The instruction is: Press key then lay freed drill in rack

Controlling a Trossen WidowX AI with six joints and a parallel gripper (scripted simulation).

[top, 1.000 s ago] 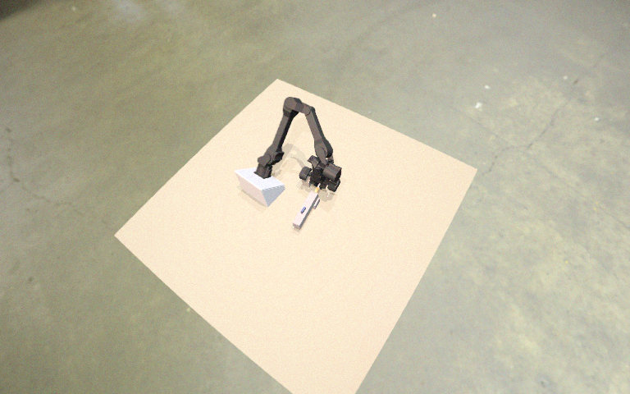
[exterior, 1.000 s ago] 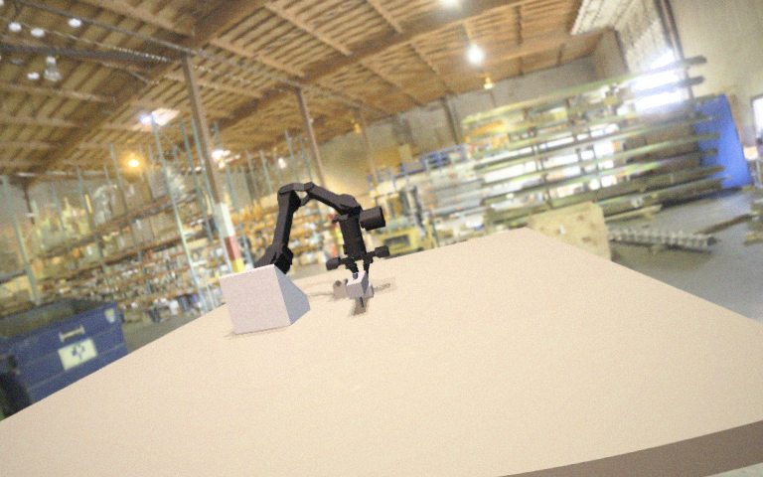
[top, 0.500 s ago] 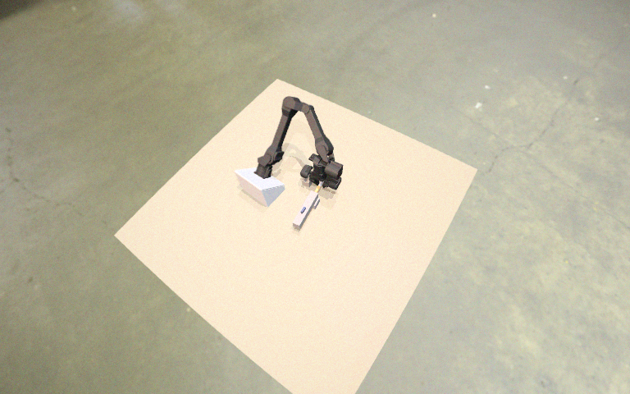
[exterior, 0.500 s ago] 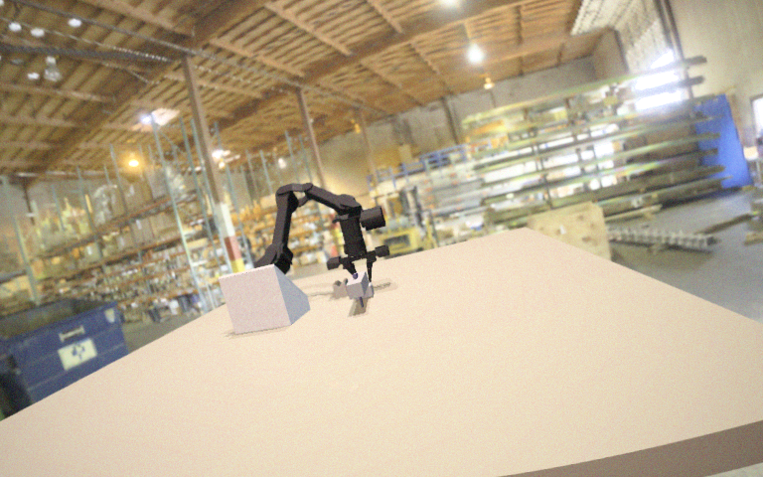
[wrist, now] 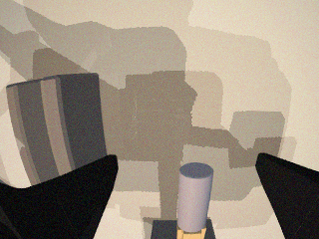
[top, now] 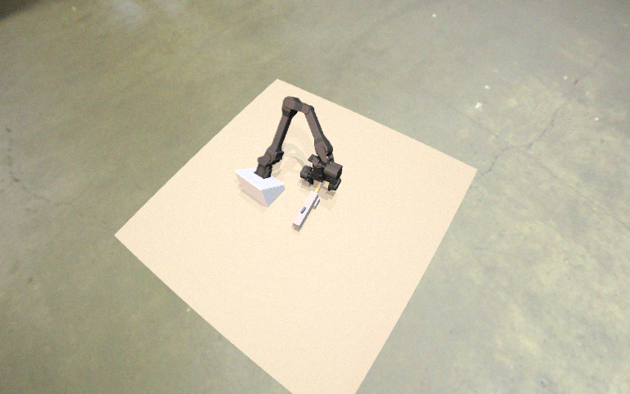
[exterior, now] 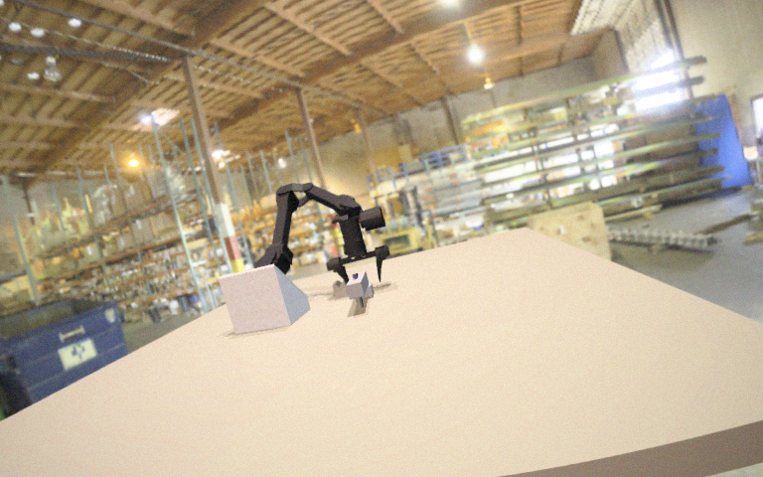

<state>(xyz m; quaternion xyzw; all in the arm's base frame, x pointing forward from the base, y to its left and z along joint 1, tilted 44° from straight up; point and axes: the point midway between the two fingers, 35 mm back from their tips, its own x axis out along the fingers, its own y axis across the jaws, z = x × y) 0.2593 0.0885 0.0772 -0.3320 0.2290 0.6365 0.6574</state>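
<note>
My gripper tip is now 50 mm to the left of the drill, 30 mm below it and 10 mm short of it. From my gripper tip the other things lie so: rack: 80 mm behind, 10 mm to the left, 10 mm above; blue key: 180 mm to the right, 40 mm above, 20 mm ahead; housing block: 150 mm to the right, 30 mm above, 20 mm ahead.
</note>
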